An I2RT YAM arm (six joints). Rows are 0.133 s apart.
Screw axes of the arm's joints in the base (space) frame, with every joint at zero. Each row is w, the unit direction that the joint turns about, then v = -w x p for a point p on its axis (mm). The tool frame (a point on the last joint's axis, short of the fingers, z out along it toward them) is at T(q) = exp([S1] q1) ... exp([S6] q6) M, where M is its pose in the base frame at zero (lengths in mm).
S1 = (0, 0, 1, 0, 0, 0)
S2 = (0, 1, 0, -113.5, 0, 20)
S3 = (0, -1, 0, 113.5, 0, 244)
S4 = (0, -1, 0, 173.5, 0, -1)
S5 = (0, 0, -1, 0, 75, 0)
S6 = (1, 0, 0, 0, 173.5, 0)
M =
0 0 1 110.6
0 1 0 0
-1 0 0 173.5
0 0 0 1
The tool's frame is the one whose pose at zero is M.
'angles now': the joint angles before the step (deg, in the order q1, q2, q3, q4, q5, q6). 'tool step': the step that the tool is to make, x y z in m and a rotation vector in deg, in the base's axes. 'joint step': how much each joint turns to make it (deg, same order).
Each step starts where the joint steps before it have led.
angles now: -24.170 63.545 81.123 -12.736 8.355 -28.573
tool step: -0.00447 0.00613 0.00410 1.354 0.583 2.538
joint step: 0.697 -0.528 1.495 -3.252 -1.762 1.146
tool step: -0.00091 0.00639 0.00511 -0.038 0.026 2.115
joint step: 1.325 0.001 1.406 -1.414 -0.791 0.005
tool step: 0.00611 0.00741 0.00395 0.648 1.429 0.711
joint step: 2.715 1.399 2.538 -2.704 2.007 0.000
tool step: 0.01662 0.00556 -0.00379 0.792 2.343 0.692
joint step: 2.991 2.639 1.505 -1.340 2.299 0.000
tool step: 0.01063 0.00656 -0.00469 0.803 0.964 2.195
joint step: 2.205 1.235 -0.001 0.001 0.000 0.528
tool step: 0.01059 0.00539 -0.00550 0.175 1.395 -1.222
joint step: 2.278 1.400 0.000 0.001 3.503 -0.001
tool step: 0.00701 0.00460 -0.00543 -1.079 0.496 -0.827
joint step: 1.675 0.535 -1.135 1.662 2.560 -1.054
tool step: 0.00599 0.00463 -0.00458 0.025 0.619 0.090
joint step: 1.406 0.615 -0.533 0.533 1.319 -0.001
